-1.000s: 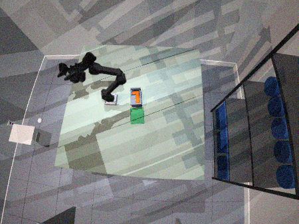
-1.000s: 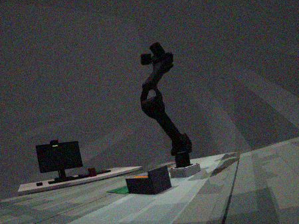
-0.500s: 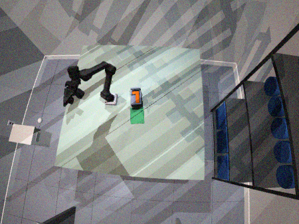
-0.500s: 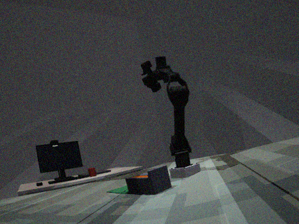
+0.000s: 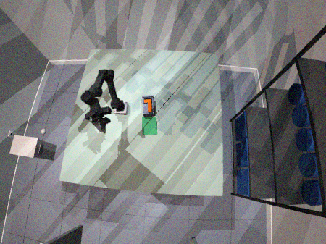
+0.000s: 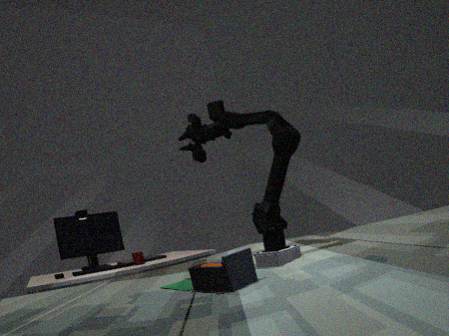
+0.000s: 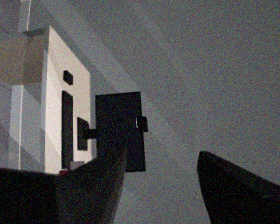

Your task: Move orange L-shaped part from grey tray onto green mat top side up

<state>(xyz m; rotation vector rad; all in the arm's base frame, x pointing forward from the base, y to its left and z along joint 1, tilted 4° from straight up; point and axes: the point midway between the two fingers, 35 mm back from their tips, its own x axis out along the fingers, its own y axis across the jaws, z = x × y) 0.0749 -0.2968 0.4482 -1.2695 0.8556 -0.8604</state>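
My gripper tip is 17 cm short of the orange L-shaped part, 35 cm to the right of it and 45 cm above it. From my gripper tip the other things lie so: green mat (19 cm ahead, 19 cm to the left, 51 cm below).
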